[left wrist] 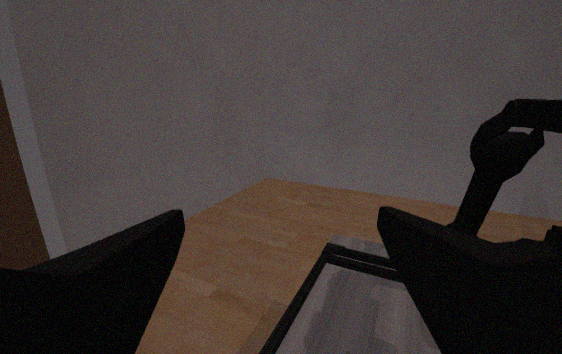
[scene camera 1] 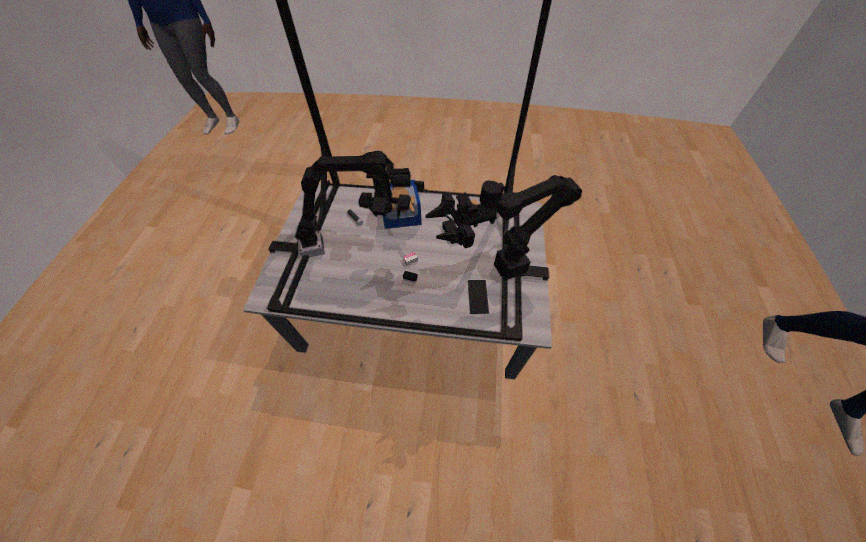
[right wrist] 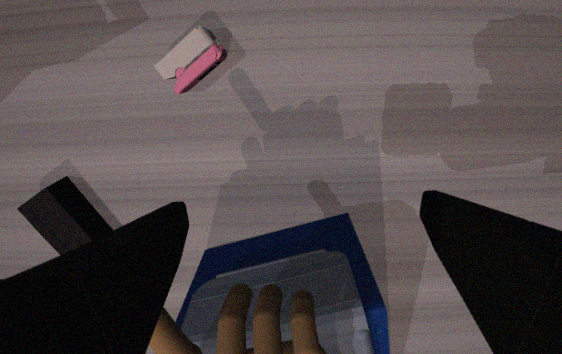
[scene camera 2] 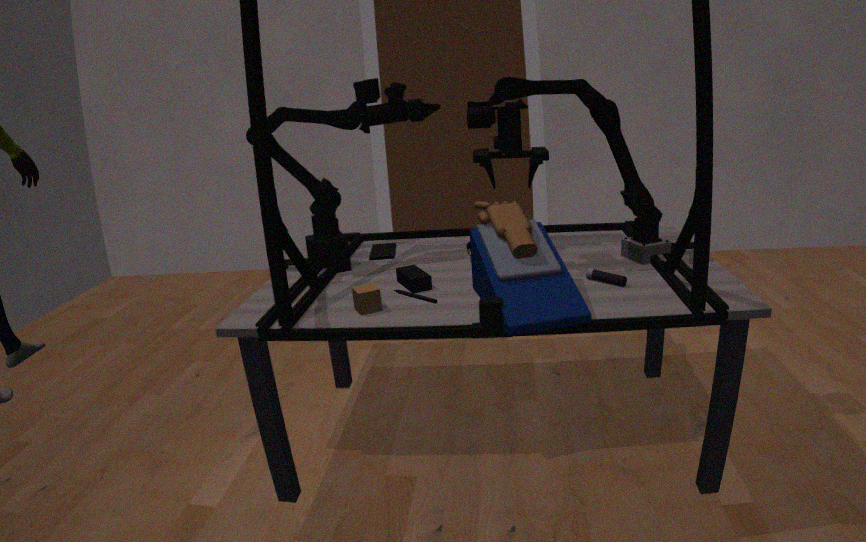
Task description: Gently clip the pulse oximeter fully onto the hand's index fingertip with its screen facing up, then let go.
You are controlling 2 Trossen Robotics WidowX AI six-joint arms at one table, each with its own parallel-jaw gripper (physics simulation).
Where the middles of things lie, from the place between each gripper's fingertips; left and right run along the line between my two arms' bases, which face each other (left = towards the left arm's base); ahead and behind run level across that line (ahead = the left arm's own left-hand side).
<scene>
Now: right hand 5 cm short of the pulse oximeter (right wrist: 199,52), 9 cm to the right of it and 19 cm above it. The rest, counted from my right hand: grey pad on blue base (scene camera 2: 539,294) 27 cm behind, 2 cm to the right, 16 cm below; then tan cube (scene camera 2: 367,298) 28 cm behind, 33 cm to the left, 18 cm below.
Now: left hand 16 cm past the pulse oximeter, 12 cm to the left of it and 40 cm above it. From my left hand the other things lie so: grey pad on blue base 48 cm behind, 22 cm to the right, 38 cm below; then tan cube 49 cm behind, 12 cm to the left, 39 cm below.
</scene>
